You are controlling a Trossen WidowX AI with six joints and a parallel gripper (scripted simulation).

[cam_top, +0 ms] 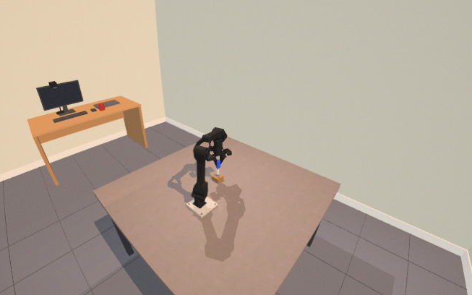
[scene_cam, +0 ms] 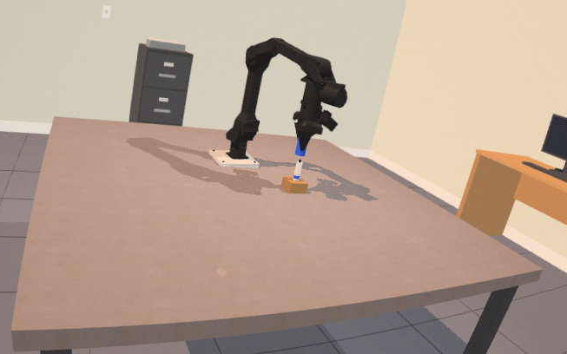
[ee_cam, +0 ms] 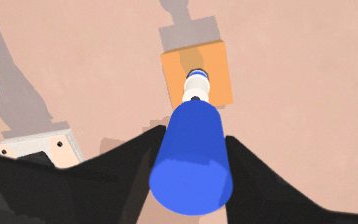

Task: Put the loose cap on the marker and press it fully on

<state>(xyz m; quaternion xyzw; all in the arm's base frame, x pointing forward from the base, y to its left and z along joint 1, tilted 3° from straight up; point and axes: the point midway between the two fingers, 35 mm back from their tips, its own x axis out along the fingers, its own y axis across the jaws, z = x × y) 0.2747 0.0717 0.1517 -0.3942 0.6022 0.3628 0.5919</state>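
Right now my gripper tip is 12 cm above the holder block. From my gripper tip the other things lie so: blue cap: 1 cm above.
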